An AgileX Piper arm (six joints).
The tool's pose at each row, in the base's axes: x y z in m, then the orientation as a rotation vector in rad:
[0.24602, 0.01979, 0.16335, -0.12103, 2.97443, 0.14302]
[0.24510, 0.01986, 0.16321, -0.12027, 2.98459, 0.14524]
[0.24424, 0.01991, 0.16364, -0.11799, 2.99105, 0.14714]
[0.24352, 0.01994, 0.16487, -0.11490, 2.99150, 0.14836]
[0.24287, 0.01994, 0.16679, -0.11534, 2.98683, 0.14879]
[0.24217, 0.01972, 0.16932, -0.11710, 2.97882, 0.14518]
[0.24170, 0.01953, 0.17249, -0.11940, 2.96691, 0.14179]
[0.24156, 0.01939, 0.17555, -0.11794, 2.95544, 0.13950]
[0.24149, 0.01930, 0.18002, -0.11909, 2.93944, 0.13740]
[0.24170, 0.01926, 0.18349, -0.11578, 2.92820, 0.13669]
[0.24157, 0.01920, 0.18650, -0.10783, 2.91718, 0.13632]
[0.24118, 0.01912, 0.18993, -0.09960, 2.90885, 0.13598]
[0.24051, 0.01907, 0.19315, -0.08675, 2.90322, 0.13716]
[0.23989, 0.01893, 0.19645, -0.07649, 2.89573, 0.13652]
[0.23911, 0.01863, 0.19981, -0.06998, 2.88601, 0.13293]
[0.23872, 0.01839, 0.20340, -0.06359, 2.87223, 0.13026]
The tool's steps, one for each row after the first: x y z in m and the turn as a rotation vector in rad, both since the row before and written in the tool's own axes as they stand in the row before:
[0.00092, 0.00014, 0.00000, -0.00150, 0.01011, 0.00136]
[0.00078, 0.00016, -0.00054, -0.00118, 0.00631, 0.00208]
[0.00053, 0.00020, -0.00131, -0.00066, 0.00026, 0.00214]
[0.00036, 0.00023, -0.00198, -0.00029, -0.00461, -0.00061]
[0.00032, 0.00008, -0.00261, 0.00234, -0.00793, -0.00194]
[-0.00003, 0.00014, -0.00321, 0.00220, -0.01177, -0.00258]
[-0.00038, 0.00014, -0.00304, 0.00169, -0.01157, 0.00002]
[-0.00074, 0.00030, -0.00440, 0.00143, -0.01590, -0.00204]
[-0.00089, 0.00023, -0.00335, 0.00077, -0.01144, 0.00138]
[-0.00050, 0.00020, -0.00296, 0.00088, -0.01152, 0.00456]
[-0.00037, 0.00024, -0.00342, 0.00088, -0.00884, 0.00496]
[-0.00008, 0.00027, -0.00328, 0.00021, -0.00638, 0.00841]
[-0.00016, 0.00019, -0.00335, 0.00123, -0.00808, 0.00642]
[-0.00004, 0.00004, -0.00346, 0.00291, -0.01014, 0.00353]
[-0.00051, 0.00009, -0.00358, 0.00225, -0.01415, 0.00332]

